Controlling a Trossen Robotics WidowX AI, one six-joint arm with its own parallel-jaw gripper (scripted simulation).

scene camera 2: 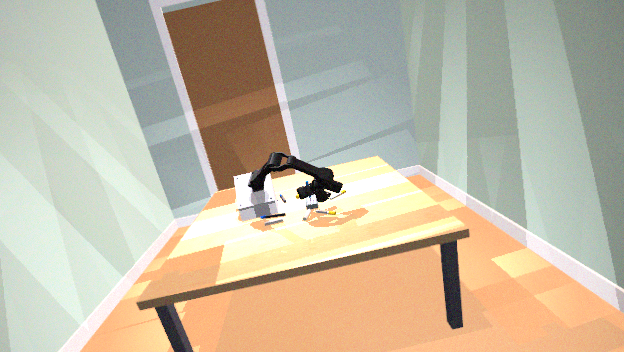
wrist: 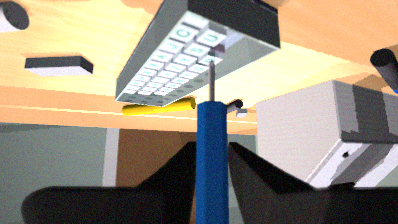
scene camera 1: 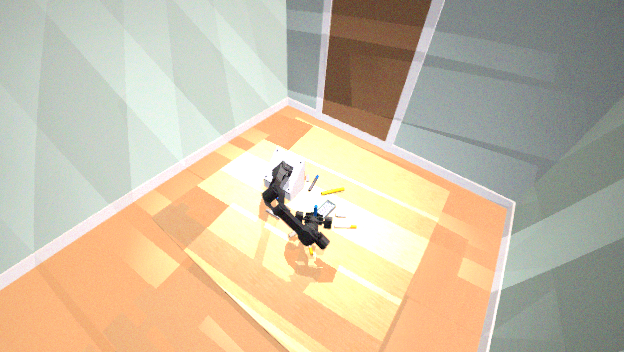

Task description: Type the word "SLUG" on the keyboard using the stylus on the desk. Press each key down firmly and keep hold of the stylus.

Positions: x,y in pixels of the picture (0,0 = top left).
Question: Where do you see a flat grey block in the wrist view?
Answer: At 69,64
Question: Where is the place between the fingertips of my gripper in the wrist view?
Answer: At 211,149
